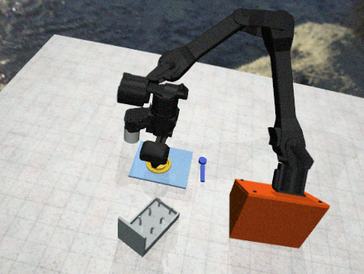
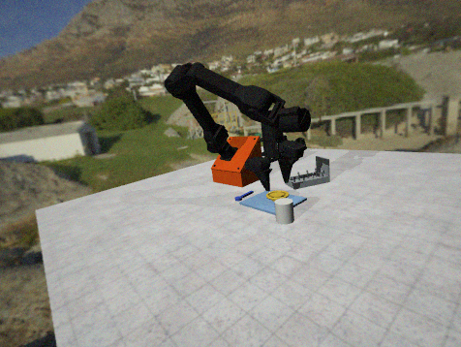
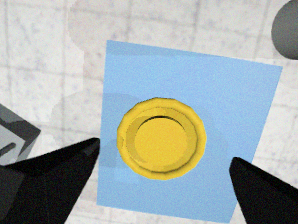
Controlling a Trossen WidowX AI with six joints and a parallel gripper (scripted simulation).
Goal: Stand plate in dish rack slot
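Right now my gripper tip is 3 cm above the yellow plate. Also, from my gripper tip: blue spoon: 12 cm behind, 3 cm to the right, 4 cm below; light blue mat: 1 cm behind, 1 cm to the right, 4 cm below; white cup: 9 cm ahead, 9 cm to the right, 2 cm below.
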